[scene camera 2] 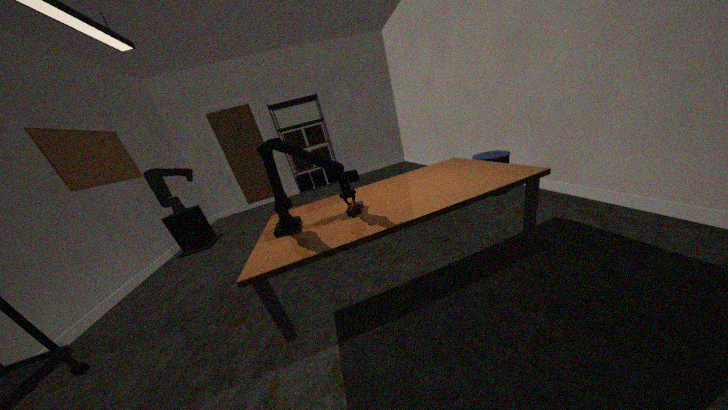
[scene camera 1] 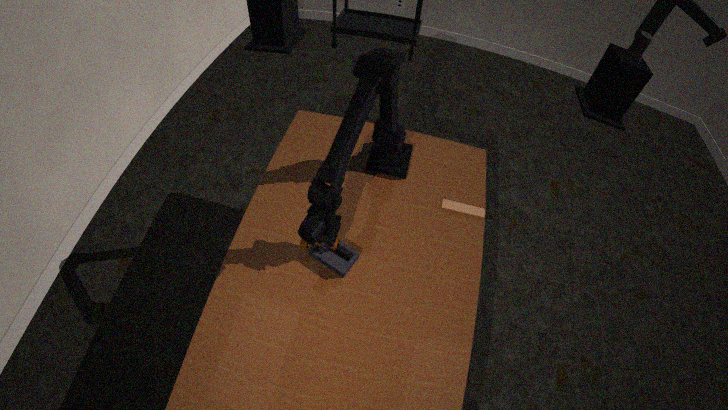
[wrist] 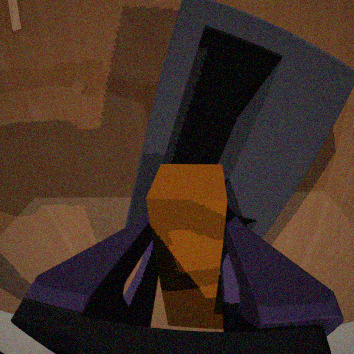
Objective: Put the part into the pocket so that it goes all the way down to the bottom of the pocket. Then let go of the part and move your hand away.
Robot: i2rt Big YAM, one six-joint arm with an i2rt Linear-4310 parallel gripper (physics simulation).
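Frame: origin at the arm's base, x right, y ahead, z up, level; millimetres.
Where they show: gripper, fingertip midpoint: (scene camera 1: 328, 243) (wrist: 191, 211); arm's base, origin of the base link: (scene camera 2: 287, 223) (scene camera 1: 390, 155).
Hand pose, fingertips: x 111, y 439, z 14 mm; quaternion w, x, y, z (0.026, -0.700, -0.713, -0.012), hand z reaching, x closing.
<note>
Things, the pixels of their centre, and the offset from my fingertips. Level surfaces: height alone.
- orange part, body centre: (wrist: 216, 263) (scene camera 1: 318, 243) (scene camera 2: 354, 204) dx +26, dy +14, dz +16 mm
- blue-grey block, body centre: (wrist: 222, 153) (scene camera 1: 333, 253) (scene camera 2: 355, 207) dx -24, dy +19, dz -24 mm
- wooden table, its level: dz -42 mm
The orange part (wrist: 192, 185) (scene camera 2: 352, 205) is between the two purple fingers of my gripper (wrist: 191, 211) (scene camera 1: 321, 243) (scene camera 2: 350, 199), which is shut on it. The blue-grey block (wrist: 295, 110) (scene camera 1: 331, 261) (scene camera 2: 355, 211) rests on the table below the gripper. Its dark pocket (wrist: 220, 95) (scene camera 1: 344, 250) runs away from the part in the wrist view, slanting up to the right. The part covers the near end of the pocket there. Its lower end is hidden, so I cannot tell whether it is inside the pocket or how deep.
The wooden table (scene camera 1: 326, 346) (scene camera 2: 448, 188) carries the arm's base (scene camera 1: 389, 160) (scene camera 2: 287, 226) behind the block. A pale strip (scene camera 1: 463, 208) lies near the table's right edge in scene camera 1. A shelf rack stands off the table, and another arm on a pedestal (scene camera 1: 616, 84) (scene camera 2: 189, 229) too.
</note>
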